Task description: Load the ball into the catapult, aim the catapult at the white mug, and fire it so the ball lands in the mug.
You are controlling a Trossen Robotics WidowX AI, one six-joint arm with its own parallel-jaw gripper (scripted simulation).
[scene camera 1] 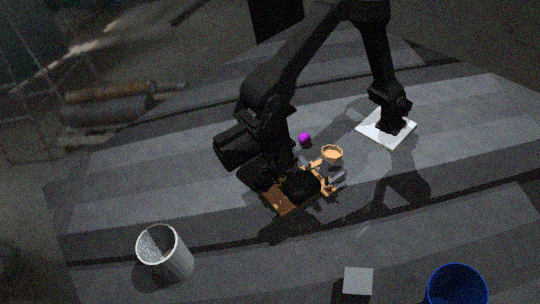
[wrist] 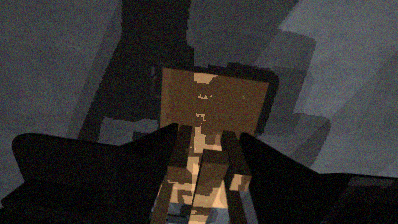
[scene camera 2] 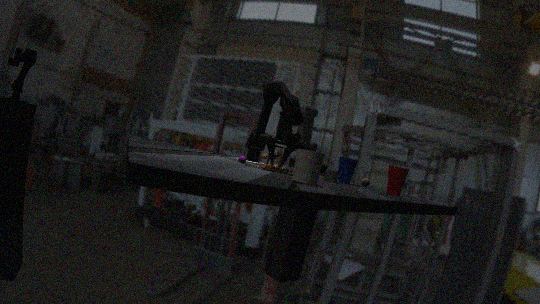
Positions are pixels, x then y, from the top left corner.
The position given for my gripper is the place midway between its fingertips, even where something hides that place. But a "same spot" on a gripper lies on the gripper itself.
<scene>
my gripper: scene camera 1; wrist 209, 133; scene camera 2
same spot on my gripper: [scene camera 1: 256, 174] = [scene camera 2: 294, 135]
</scene>
